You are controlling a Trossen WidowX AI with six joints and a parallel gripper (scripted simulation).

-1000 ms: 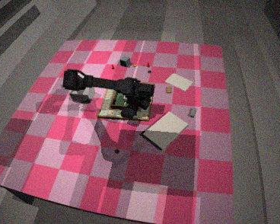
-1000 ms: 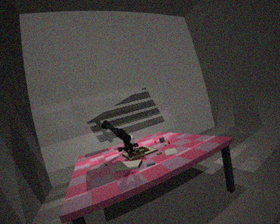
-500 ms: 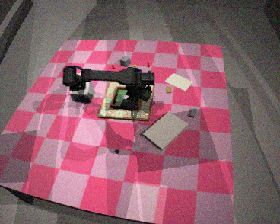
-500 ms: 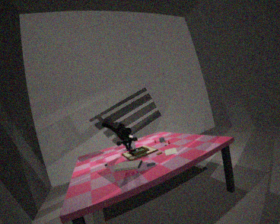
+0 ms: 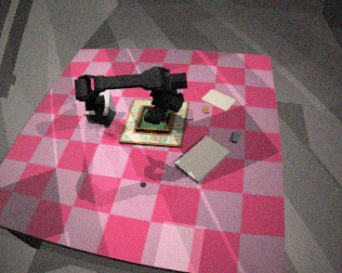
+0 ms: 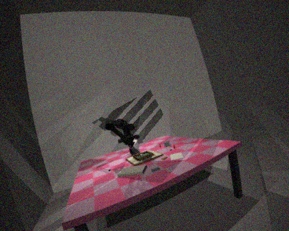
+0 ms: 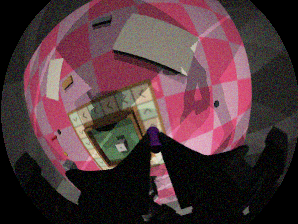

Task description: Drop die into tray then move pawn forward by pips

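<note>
Right now my gripper tip is 140 mm above the green dice tray, 120 mm to the right of it and 70 mm past it. The rest, counted from my gripper tip: purple pawn (10 mm above); then orange block (210 mm to the left, 170 mm ahead, 140 mm below); then orange piece (440 mm to the left, 140 mm below, 60 mm behind).
</note>
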